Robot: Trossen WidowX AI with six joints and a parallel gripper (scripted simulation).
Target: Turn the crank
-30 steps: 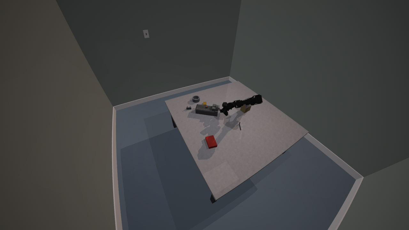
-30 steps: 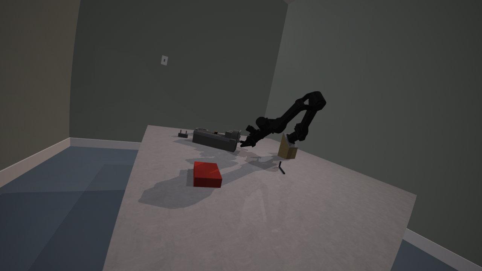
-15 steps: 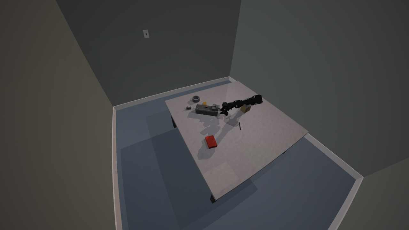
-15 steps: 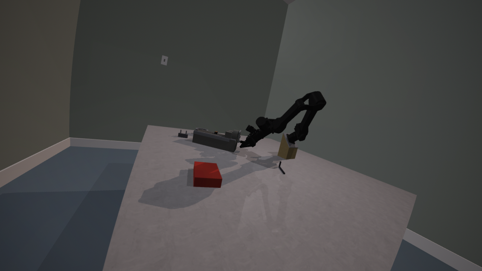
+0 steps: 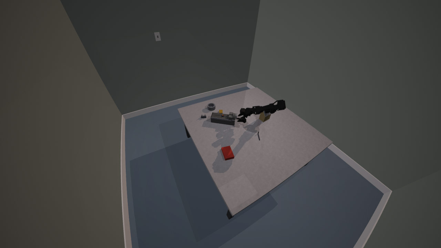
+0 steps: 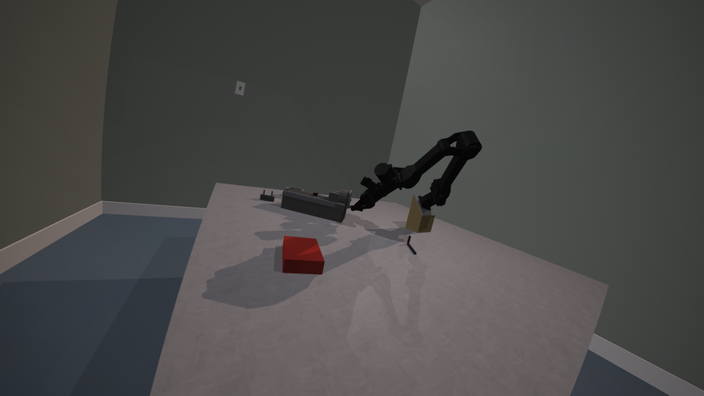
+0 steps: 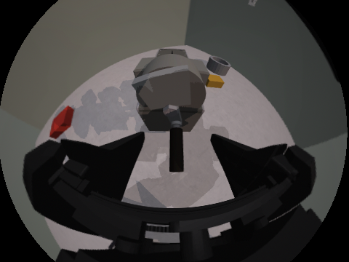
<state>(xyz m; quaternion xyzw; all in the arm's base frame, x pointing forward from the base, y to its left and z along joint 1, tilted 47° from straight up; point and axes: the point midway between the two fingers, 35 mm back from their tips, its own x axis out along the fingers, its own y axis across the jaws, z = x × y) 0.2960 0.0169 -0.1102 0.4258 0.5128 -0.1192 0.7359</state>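
Right now the black crank handle is 1 cm to the left of my gripper tip and 1 cm behind it. Also, from my gripper tip: yellow block 23 cm to the right, 9 cm ahead, 5 cm below; then red pointer 14 cm ahead, 9 cm to the right, 2 cm above; then black bent key 26 cm to the left, 9 cm behind, 5 cm below.
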